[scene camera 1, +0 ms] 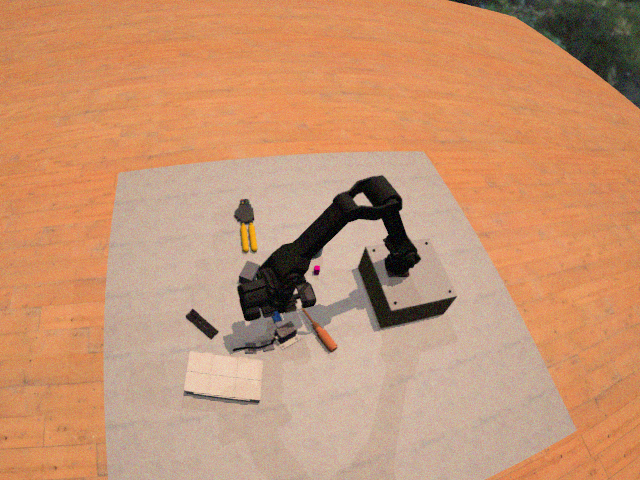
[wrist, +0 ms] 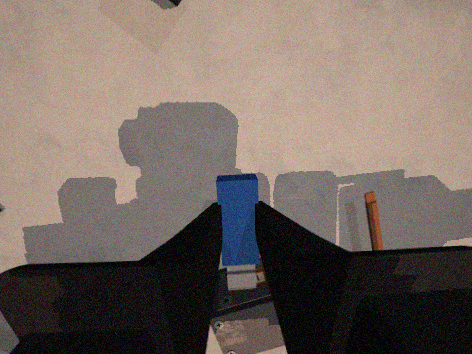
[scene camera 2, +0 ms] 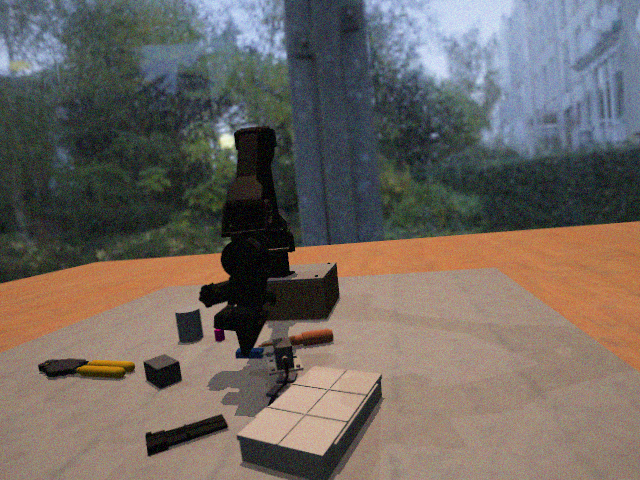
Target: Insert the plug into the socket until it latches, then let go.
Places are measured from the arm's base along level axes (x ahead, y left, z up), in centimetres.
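Pixels of known places: gripper, fingertip midpoint: (scene camera 1: 274,312) (wrist: 237,209) (scene camera 2: 247,353); arm's base, origin of the base link: (scene camera 1: 396,267) (scene camera 2: 279,275).
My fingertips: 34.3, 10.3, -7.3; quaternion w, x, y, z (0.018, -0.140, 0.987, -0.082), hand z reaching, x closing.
Note:
For each thing: its top centre in the pictures, then the offset to it from my fingertips, as dx, dy, dz. "pt": a spot on its surface instead.
- blue plug, middle of its top: (wrist: 239,243) (scene camera 2: 254,348) (scene camera 1: 276,315) -0.5, +1.4, +0.8
- socket, middle of its top: (wrist: 254,332) (scene camera 2: 282,342) (scene camera 1: 284,330) -2.5, +5.9, +1.4
- socket's mount, surface spot: (wrist: 247,335) pt -2.2, +6.3, +1.3
- orange screwdriver, middle of its top: (wrist: 398,307) (scene camera 2: 295,334) (scene camera 1: 318,326) -11.7, +4.0, -0.4
- white-tiled block, middle of its top: (scene camera 2: 317,400) (scene camera 1: 223,375) +13.4, +18.9, +0.4
- black bar, middle of its top: (scene camera 2: 186,425) (scene camera 1: 201,322) +19.9, +2.9, -1.6
- dark cube, middle of its top: (scene camera 2: 160,361) (scene camera 1: 249,270) +6.9, -13.5, +0.4
- yellow-handled pliers, surface spot: (scene camera 2: 87,367) (scene camera 1: 242,229) pt +9.5, -30.1, -1.2
- grey cylinder, middle of its top: (scene camera 2: 187,309) -12.8, -23.7, +3.9
- magenta piece, middle of its top: (scene camera 2: 218,329) (scene camera 1: 317,267) -13.0, -15.6, -0.6
The blue plug (scene camera 1: 277,316) (scene camera 2: 249,353) (wrist: 239,220) is between the fingertips of my gripper (scene camera 2: 247,351) (wrist: 237,209), which is shut on it. Its pale tip points at the socket in the wrist view. The socket (scene camera 1: 285,331) (scene camera 2: 283,355) is a small dark block on a light plate with screws, and a dark cable runs from it. In the wrist view part of the socket's mount (wrist: 247,335) shows between the fingers, below the plug. The plug's tip is close to the socket; whether it has entered cannot be told.
An orange screwdriver (scene camera 1: 325,338) (scene camera 2: 313,337) (wrist: 374,222) lies beside the socket. A white-tiled block (scene camera 1: 223,376) (scene camera 2: 310,408), a black bar (scene camera 1: 201,323) (scene camera 2: 186,434), a dark cube (scene camera 2: 162,370), yellow-handled pliers (scene camera 1: 248,227) (scene camera 2: 87,367), a grey cylinder (scene camera 2: 189,326) and a magenta piece (scene camera 1: 316,269) (scene camera 2: 219,334) stand or lie around.

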